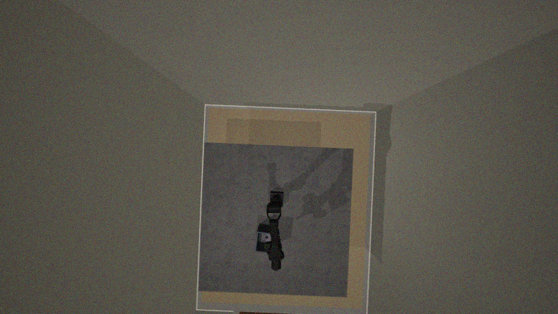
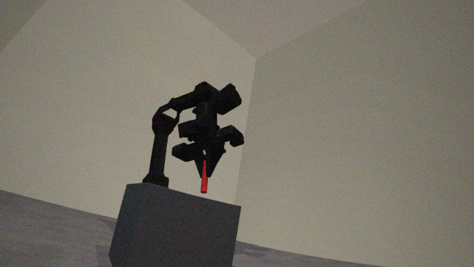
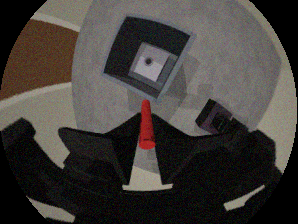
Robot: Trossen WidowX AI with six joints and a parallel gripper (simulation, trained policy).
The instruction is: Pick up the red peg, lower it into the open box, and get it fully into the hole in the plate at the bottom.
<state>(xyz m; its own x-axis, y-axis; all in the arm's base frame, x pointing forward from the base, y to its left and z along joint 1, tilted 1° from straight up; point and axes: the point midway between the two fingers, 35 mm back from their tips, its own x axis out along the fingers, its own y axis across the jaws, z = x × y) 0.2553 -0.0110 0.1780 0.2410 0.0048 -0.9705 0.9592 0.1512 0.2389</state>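
Now: gripper tip 5 cm short of the pale plate, 9 cm to the left of it and 15 cm above it. Round my gripper tip: red peg: right at my gripper tip.
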